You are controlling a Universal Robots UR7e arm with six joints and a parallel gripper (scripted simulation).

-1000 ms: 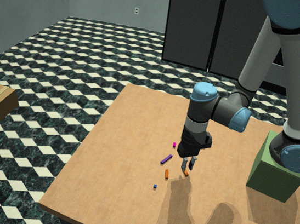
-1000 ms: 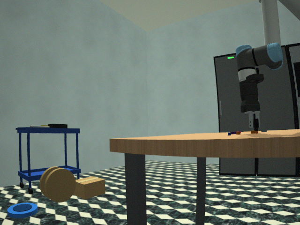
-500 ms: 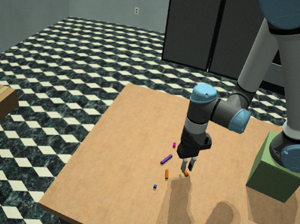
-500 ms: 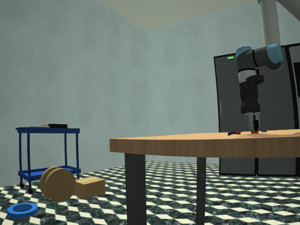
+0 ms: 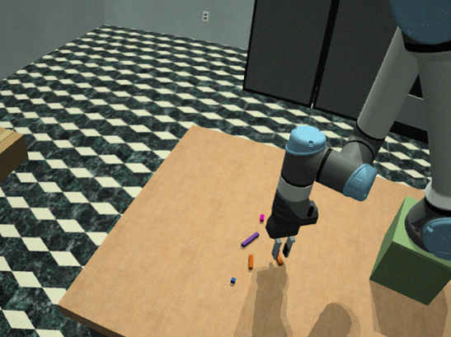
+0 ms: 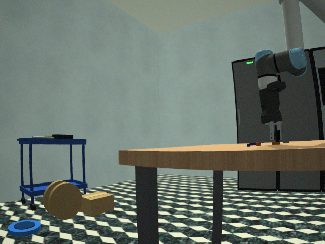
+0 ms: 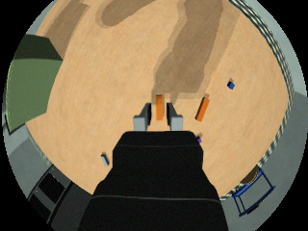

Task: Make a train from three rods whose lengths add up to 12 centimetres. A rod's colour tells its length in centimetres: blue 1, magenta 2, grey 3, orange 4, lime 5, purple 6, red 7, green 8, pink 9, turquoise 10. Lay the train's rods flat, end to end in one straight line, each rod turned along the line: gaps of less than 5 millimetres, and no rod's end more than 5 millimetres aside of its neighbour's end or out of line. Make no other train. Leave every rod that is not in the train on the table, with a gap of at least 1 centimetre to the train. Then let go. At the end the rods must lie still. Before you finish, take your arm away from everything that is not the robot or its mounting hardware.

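Right now the magenta rod is 9 cm ahead of my hand, 11 cm to the right of it and 3 cm below it. Round my hand: small blue rod: 7 cm ahead, 12 cm to the left, 3 cm below; then grey rod: 1 cm behind, 18 cm to the right, 3 cm below; then purple rod: 9 cm ahead, 2 cm to the right, 3 cm below.
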